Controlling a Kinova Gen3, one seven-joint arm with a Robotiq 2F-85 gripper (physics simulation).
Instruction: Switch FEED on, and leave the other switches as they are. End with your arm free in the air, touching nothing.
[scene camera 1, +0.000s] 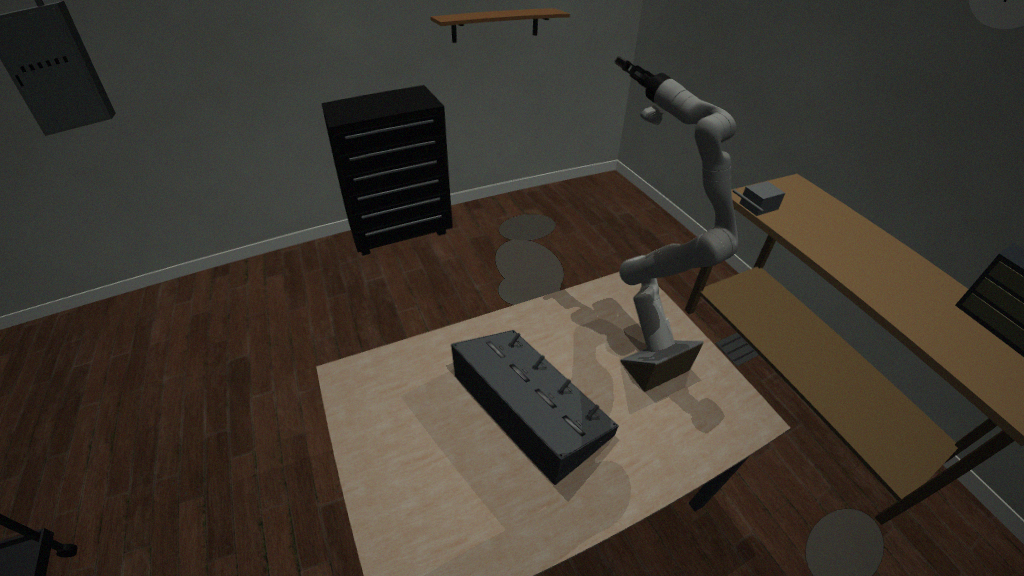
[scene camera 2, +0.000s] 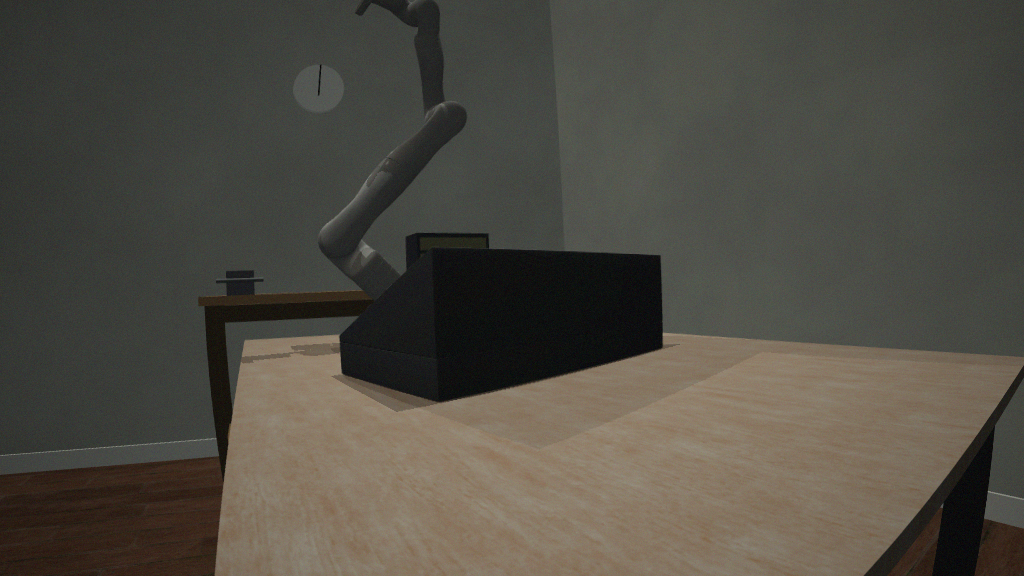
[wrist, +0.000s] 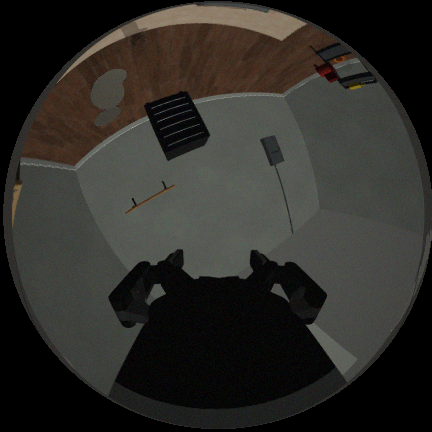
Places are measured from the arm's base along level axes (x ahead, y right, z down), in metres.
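Pixels of known places: gripper, fingertip midpoint: (scene camera 1: 624, 64) (wrist: 216, 256); arm's base, link origin: (scene camera 1: 660, 347).
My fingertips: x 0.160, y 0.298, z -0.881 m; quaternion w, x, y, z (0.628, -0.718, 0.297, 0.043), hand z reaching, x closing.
Ahead of a thing's pixels: the offset from my fingertips to its middle. Level surfaces: height alone.
A dark grey switch box {dy -0.359, dx +0.350, dz +0.870 m} (scene camera 1: 501, 406) (scene camera 2: 544, 315) with a sloping top stands on the light wooden table {dz +0.931 m} (scene camera 1: 386, 444) (scene camera 2: 501, 501). Its top carries several toggle levers in a row, among them the far lever {dy -0.159, dx +0.337, dz +0.821 m} (scene camera 1: 514, 340) and the near lever {dy -0.493, dx +0.202, dz +0.821 m} (scene camera 1: 592, 412), each beside a small pale plate. No lettering can be read, so I cannot tell which switch is FEED; how each lever is set is too small to tell. The levers are hidden in scene camera 2. My gripper (scene camera 1: 620, 61) (wrist: 216, 256) is open and empty, high in the air, far above the box and touching nothing.
The arm's base stands on a wedge mount (scene camera 1: 662, 366) beside the box. A workbench (scene camera 1: 873, 265) stands at the right, with a grey block (scene camera 1: 763, 196) on it. A black drawer cabinet (scene camera 1: 393, 171) (wrist: 178, 125) and a wall shelf (scene camera 1: 501, 17) (wrist: 150, 199) are at the back.
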